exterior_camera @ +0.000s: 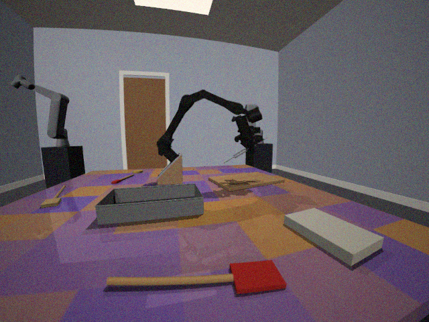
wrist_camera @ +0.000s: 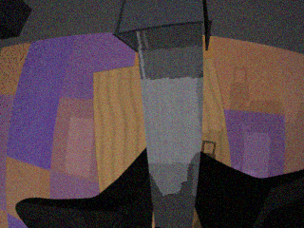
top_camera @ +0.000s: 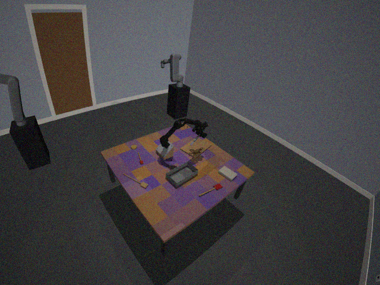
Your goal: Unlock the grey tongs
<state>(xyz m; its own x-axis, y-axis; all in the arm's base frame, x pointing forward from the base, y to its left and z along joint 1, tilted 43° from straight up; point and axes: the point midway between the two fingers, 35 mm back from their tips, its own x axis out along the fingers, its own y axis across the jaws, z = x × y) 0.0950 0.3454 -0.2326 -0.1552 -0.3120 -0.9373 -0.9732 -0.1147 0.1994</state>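
Now: the wooden board 150 mm below my gripper tip and 30 mm to the right of it. The rest, counted from my gripper tip: roasting tin 480 mm to the right, 290 mm ahead, 130 mm below; white block 550 mm ahead, 150 mm below, 40 mm to the right; red spatula 620 mm ahead, 340 mm to the right, 150 mm below.
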